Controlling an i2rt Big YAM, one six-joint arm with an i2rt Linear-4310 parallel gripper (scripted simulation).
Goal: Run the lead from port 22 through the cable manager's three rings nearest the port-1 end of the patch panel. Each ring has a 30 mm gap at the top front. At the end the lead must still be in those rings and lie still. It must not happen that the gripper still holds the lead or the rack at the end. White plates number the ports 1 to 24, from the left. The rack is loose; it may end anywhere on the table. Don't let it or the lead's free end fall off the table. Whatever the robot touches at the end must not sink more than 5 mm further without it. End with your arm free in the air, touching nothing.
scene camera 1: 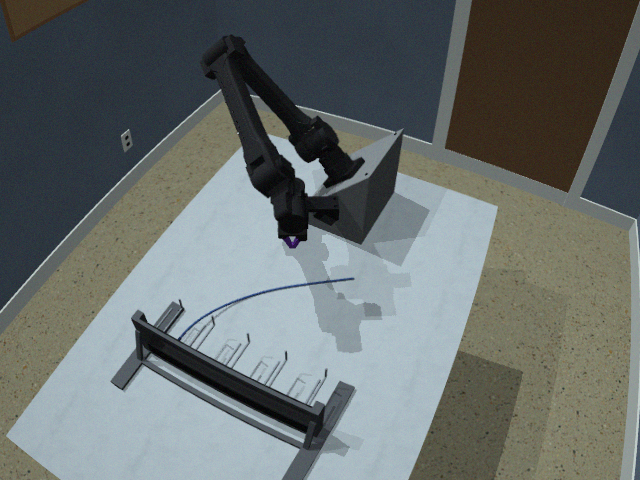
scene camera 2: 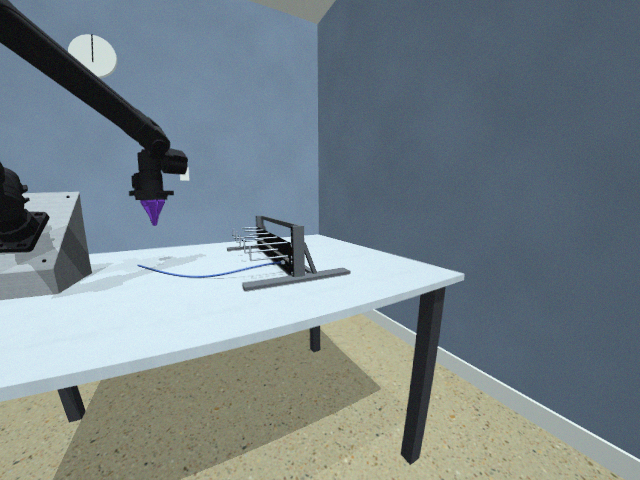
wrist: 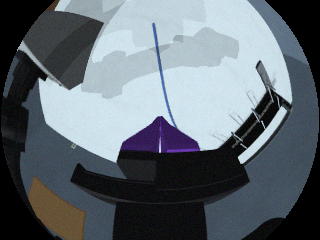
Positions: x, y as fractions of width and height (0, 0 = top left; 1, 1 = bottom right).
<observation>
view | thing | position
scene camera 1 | dark rack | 0.36, 0.79
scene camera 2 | gripper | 0.24, 0.47
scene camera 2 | dark rack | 0.46, 0.53
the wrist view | gripper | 0.50, 0.50
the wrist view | dark rack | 0.83, 0.46
</observation>
